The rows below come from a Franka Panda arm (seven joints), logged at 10 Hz.
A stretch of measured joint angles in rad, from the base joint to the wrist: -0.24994 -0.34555 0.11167 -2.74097 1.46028 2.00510 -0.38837; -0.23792 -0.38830 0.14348 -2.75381 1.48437 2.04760 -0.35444; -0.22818 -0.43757 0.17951 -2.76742 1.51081 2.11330 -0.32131; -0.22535 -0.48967 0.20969 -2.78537 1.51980 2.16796 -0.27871; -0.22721 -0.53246 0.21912 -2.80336 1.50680 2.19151 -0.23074; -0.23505 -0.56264 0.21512 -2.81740 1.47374 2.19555 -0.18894; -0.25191 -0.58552 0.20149 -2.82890 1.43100 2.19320 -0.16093; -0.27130 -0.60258 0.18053 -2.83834 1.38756 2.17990 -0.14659; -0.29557 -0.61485 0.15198 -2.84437 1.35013 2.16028 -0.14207; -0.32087 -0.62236 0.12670 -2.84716 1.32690 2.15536 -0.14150; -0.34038 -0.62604 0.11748 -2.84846 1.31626 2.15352 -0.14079
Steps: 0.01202 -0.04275 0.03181 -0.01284 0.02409 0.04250 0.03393; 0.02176 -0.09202 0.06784 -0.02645 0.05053 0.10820 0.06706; 0.02459 -0.14412 0.09802 -0.04440 0.05952 0.16286 0.10966; 0.02273 -0.18691 0.10745 -0.06239 0.04652 0.18641 0.15763; 0.01489 -0.21709 0.10345 -0.07643 0.01346 0.19045 0.19943; -0.00197 -0.23997 0.08982 -0.08793 -0.02928 0.18810 0.22744; -0.02136 -0.25703 0.06886 -0.09737 -0.07272 0.17480 0.24178; -0.04563 -0.26930 0.04031 -0.10340 -0.11015 0.15518 0.24630; -0.07093 -0.27681 0.01503 -0.10619 -0.13338 0.15026 0.24687; -0.09044 -0.28049 0.00581 -0.10749 -0.14402 0.14842 0.24758
